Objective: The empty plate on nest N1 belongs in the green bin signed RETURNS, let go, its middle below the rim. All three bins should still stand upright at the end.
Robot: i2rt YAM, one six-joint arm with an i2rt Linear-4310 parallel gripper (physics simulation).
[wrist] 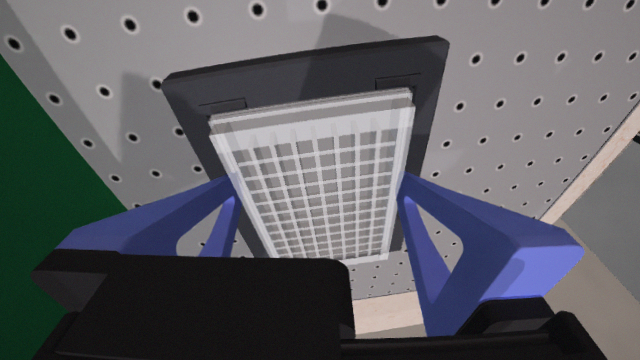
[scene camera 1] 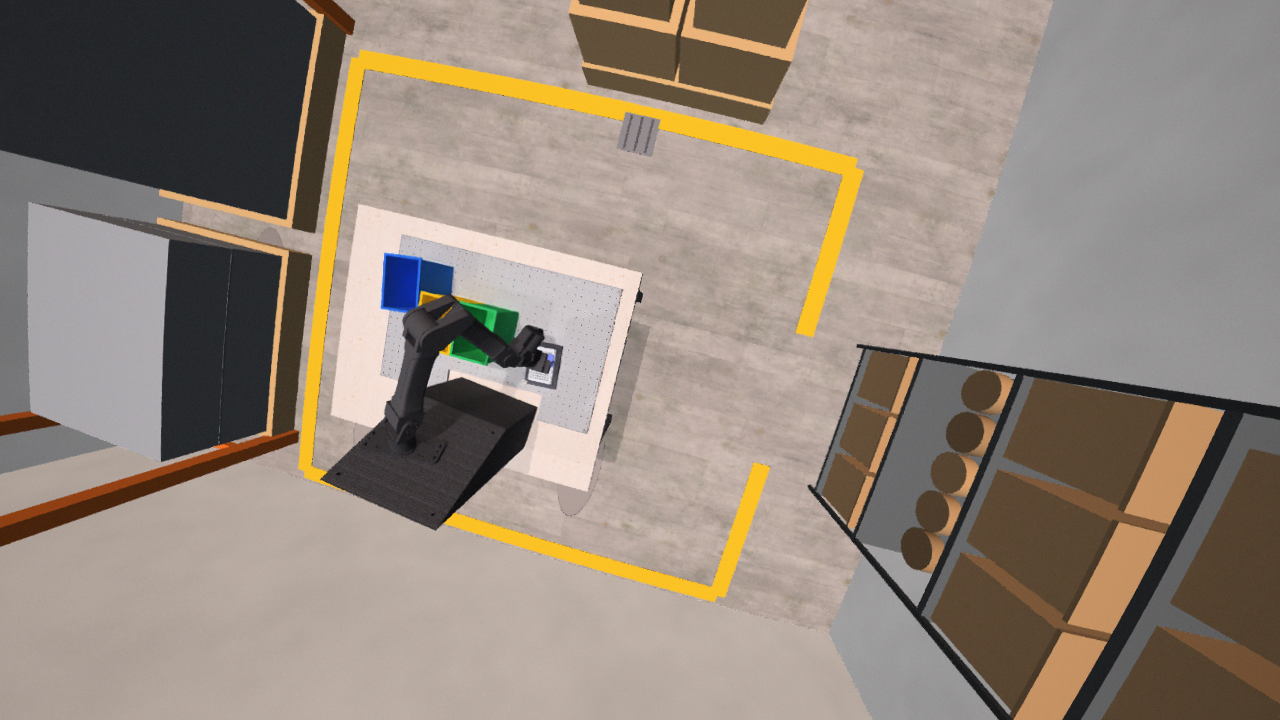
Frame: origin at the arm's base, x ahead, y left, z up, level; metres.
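Seen in the pictures: gripper, fingertip midpoint: [wrist: 319, 180] [scene camera 1: 542, 359]; arm's base, origin of the base link: [scene camera 1: 404, 446].
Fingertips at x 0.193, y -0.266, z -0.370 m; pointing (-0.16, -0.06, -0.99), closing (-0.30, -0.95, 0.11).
Offsets run from my fingertips to a thing's top centre. "spot": to the spot under its first point. Level surfaces: height alone.
The clear, empty gridded plate @(dx -0.019, dy +0.003, dz +0.011 m) [scene camera 1: 540, 376] [wrist: 320, 195] lies at the dark nest @(dx -0.021, dy +0.003, dz -0.004 m) [scene camera 1: 557, 367] [wrist: 300, 75] on the perforated board. My gripper [scene camera 1: 545, 360] [wrist: 319, 180] is shut on the plate, with its blue fingertips against the two long sides. Any small gap under the plate cannot be made out. The green bin @(dx +0.103, dy +0.167, dz +0.161 m) [scene camera 1: 505, 324] [wrist: 40, 165] stands upright left of the nest in the scene view, partly behind the arm. Its sign cannot be read. The blue bin @(dx +0.266, dy +0.402, dz +0.161 m) [scene camera 1: 435, 279] stands upright; the yellow bin @(spot: dx +0.223, dy +0.287, dz +0.161 m) [scene camera 1: 434, 296] is mostly hidden.
The perforated board @(dz -0.019 m) [scene camera 1: 581, 313] [wrist: 525, 115] lies on a pale table @(dz -0.032 m) [scene camera 1: 349, 358]. The arm's dark base block [scene camera 1: 483, 407] stands at the table's near side. In the scene view the forearm passes over the yellow bin and the green bin's edge. The three bins stand close together in a row.
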